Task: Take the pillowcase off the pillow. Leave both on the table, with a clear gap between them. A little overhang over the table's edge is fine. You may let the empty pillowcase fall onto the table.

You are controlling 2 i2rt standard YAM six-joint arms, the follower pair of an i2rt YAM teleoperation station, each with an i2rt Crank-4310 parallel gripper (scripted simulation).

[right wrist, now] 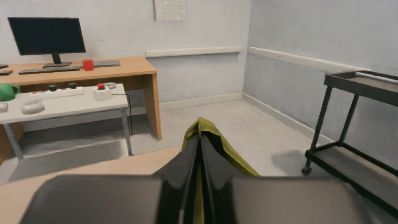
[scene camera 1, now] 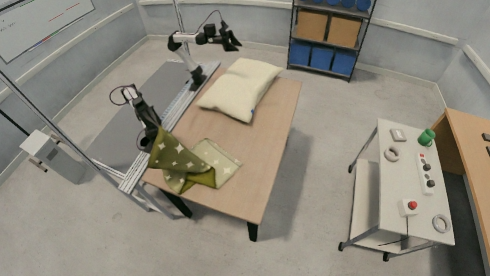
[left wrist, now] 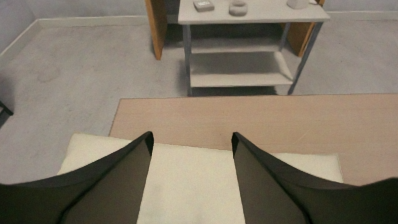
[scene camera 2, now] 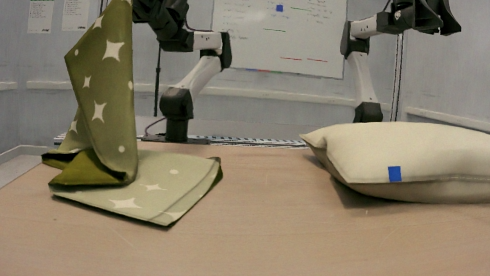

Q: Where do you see a cream pillow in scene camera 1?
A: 238,90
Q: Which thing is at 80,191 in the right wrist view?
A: The right gripper.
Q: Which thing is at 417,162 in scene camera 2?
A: A cream pillow.
